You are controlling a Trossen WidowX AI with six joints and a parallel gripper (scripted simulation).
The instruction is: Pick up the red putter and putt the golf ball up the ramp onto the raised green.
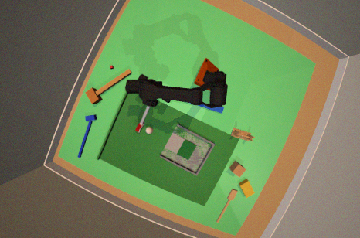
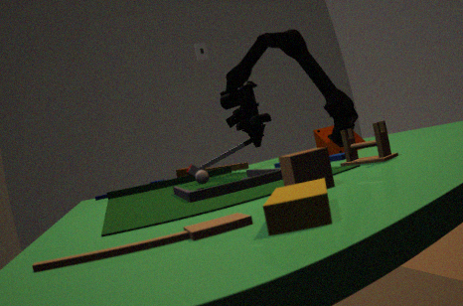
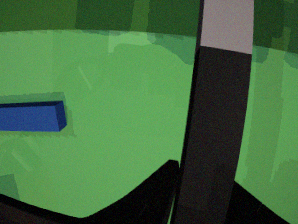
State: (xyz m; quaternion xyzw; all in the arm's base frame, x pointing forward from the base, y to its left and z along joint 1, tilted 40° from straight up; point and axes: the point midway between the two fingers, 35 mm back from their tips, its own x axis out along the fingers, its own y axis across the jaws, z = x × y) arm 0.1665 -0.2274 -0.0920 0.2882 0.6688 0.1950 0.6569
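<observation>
Right now my gripper tip is 12 cm short of the red putter, 1 cm to the left of it and 1 cm above it. From my gripper tip the other things lie so: blue putter 41 cm ahead, 33 cm to the right, 6 cm below; then white golf ball 23 cm ahead, 3 cm to the left, 5 cm below; then brown block 27 cm ahead, 60 cm to the left, 5 cm below.
</observation>
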